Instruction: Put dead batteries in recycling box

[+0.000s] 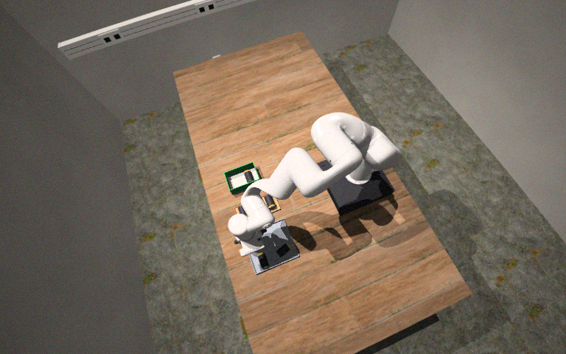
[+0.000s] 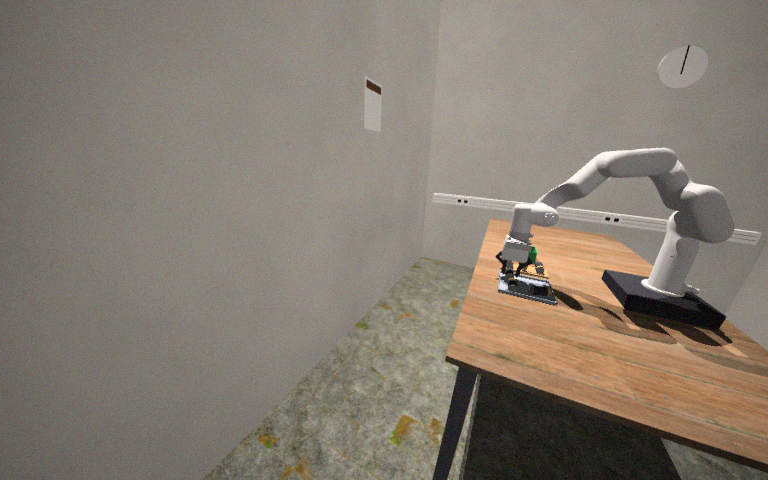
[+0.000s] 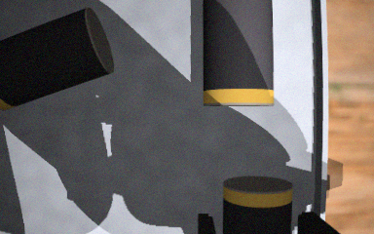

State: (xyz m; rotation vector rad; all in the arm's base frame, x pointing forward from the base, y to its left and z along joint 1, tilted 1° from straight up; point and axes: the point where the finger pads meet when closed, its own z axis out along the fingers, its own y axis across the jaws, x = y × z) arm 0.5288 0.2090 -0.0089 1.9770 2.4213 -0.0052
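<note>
My gripper is now 1 cm short of the green recycling box, 30 cm to the left of it and 2 cm above it. Also, from my hand: grey tray 7 cm behind, 4 cm to the left, 3 cm below.
</note>
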